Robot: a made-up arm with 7 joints.
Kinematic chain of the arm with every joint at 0, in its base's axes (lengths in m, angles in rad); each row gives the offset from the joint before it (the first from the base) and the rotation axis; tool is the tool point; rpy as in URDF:
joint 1: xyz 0 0 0.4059 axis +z
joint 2: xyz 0 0 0 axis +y
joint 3: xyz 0 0 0.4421 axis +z
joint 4: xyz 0.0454 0 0 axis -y
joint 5: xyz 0.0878 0 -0.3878 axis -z
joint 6: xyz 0 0 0 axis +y
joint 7: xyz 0.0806 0 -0.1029 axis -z
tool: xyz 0 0 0 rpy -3.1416 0 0
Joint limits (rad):
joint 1: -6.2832..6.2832
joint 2: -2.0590..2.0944
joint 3: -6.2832..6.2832
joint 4: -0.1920..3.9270
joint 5: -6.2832..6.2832
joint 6: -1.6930..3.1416
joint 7: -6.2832..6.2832
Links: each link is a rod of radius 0.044 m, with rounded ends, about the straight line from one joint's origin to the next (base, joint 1, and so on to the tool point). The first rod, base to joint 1, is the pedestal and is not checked.
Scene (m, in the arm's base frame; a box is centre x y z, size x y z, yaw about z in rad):
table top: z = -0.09
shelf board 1: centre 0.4 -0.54 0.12 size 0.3 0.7 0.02 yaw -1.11
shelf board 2: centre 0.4 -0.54 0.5 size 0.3 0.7 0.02 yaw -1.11
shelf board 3: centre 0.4 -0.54 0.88 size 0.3 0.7 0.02 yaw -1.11
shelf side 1: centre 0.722 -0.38 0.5 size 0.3 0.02 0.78 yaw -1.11
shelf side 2: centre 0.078 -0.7 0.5 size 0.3 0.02 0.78 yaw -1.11
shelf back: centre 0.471 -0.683 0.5 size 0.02 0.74 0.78 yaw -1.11
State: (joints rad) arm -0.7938 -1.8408 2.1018 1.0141 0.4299 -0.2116 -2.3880
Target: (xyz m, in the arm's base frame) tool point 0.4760 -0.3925 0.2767
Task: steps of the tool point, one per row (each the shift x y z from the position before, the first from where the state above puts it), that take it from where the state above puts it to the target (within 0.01 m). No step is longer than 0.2 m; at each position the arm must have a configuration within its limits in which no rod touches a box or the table.
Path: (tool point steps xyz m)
1: 0.1506 -0.0558 0.0258
2: 0.1299 -0.0984 0.0265
3: 0.0975 -0.1334 0.0271
4: 0.0557 -0.1574 0.0276
5: 0.0087 -0.1683 0.0279
6: -0.0398 -0.1649 0.0283
7: -0.0852 -0.1477 0.0285

